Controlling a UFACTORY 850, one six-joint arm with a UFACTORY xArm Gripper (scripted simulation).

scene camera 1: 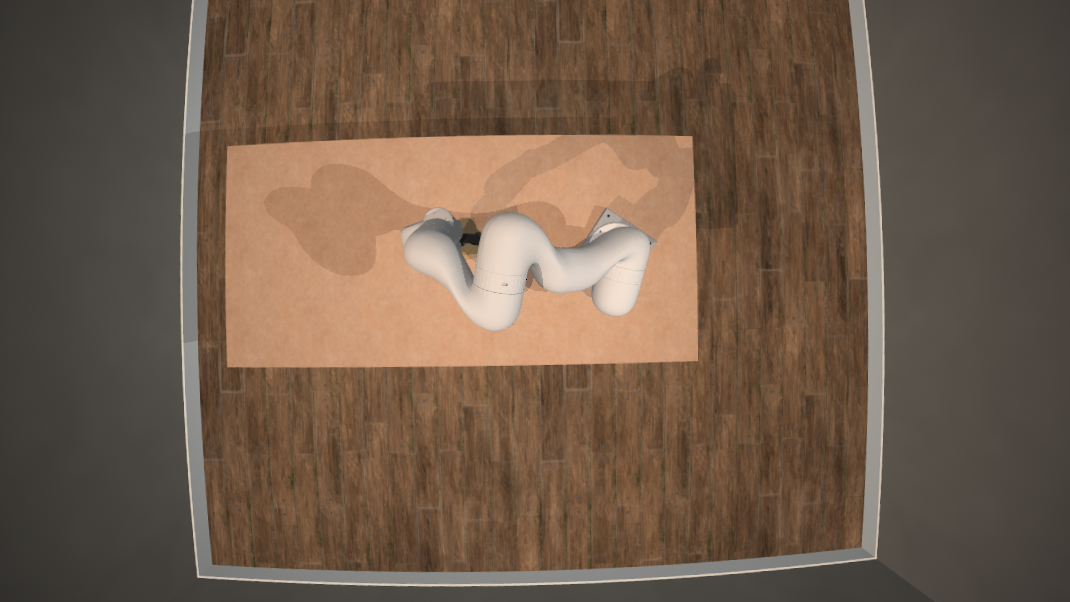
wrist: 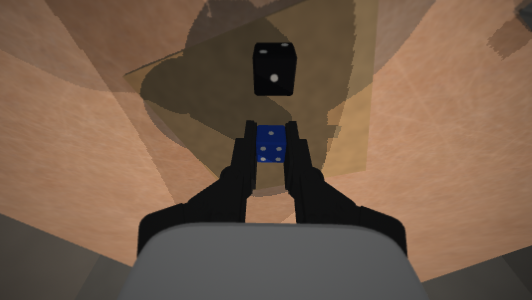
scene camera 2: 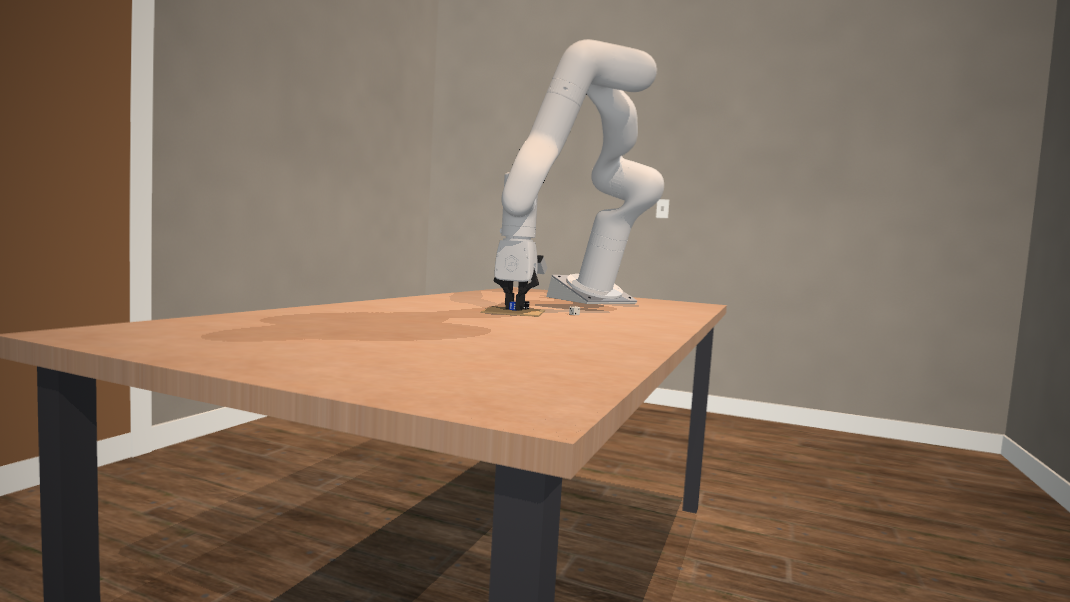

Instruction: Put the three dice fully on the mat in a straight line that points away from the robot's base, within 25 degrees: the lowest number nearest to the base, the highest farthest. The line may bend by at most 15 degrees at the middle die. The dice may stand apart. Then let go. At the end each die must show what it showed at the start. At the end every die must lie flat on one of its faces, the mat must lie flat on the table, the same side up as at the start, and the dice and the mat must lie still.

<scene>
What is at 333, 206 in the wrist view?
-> The gripper.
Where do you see a mat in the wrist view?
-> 205, 94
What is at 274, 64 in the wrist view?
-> A black die.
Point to a blue die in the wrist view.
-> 271, 139
</scene>
